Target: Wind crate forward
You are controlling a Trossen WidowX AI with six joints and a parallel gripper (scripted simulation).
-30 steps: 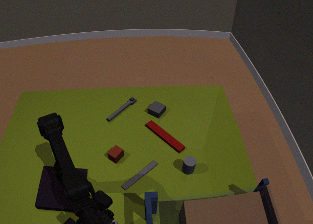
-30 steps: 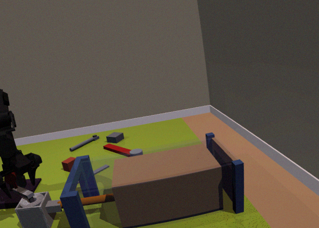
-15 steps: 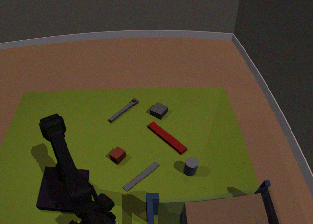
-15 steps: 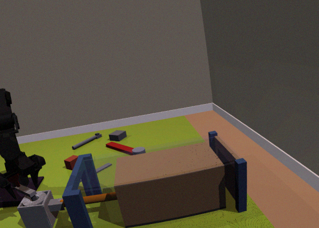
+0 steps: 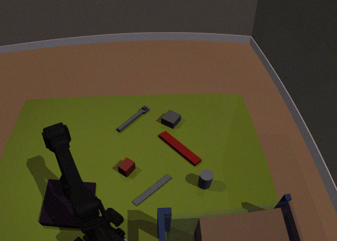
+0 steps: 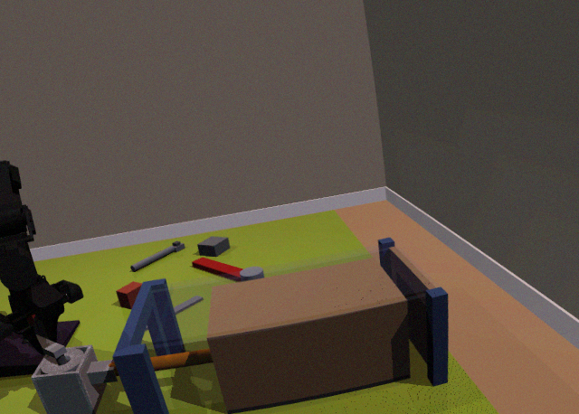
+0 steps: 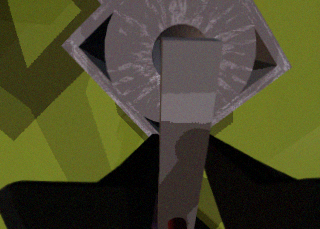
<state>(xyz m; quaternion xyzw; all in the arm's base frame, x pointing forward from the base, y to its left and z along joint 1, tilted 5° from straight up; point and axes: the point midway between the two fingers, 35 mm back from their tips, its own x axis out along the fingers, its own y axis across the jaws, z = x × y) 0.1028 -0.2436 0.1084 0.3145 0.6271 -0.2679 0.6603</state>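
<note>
Right now the winch handle is 1 cm behind my gripper tip, 1 cm to the left of it and 2 cm above it. Round my gripper tip: red crank grip (4 cm behind, 4 cm to the left, 4 cm above); blue steel frame (19 cm ahead, 6 cm to the right, 1 cm above); grey winch (1 cm ahead, 4 cm to the right, 6 cm below).
</note>
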